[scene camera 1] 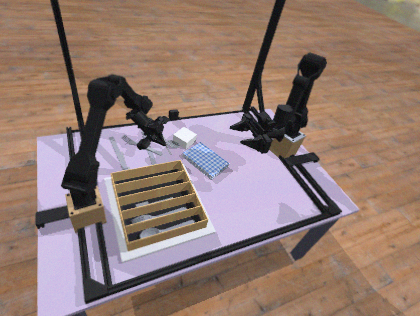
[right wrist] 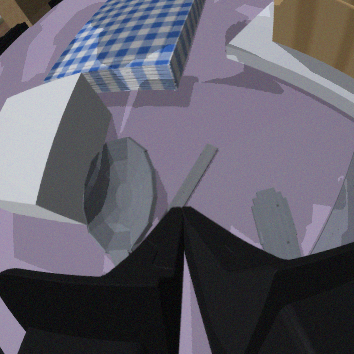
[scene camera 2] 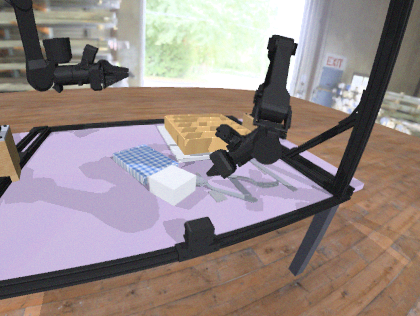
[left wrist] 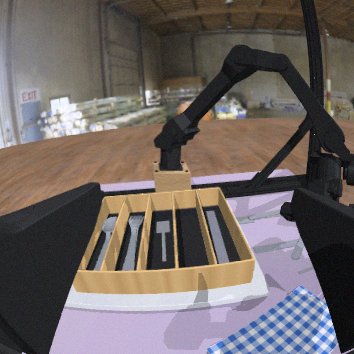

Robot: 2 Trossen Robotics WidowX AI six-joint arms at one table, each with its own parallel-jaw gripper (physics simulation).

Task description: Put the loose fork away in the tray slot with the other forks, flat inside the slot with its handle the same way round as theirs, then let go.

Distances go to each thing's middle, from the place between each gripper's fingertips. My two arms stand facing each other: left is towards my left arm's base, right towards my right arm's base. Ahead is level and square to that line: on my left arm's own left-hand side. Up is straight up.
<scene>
Now: the wooden cutlery tray (scene camera 1: 153, 183) 20 mm ahead of my left hand, 300 mm to the right of it and 230 mm below it.
Right now the wooden cutlery tray is 280 mm ahead of my right hand, 150 mm to the right of it and 20 mm above it.
</scene>
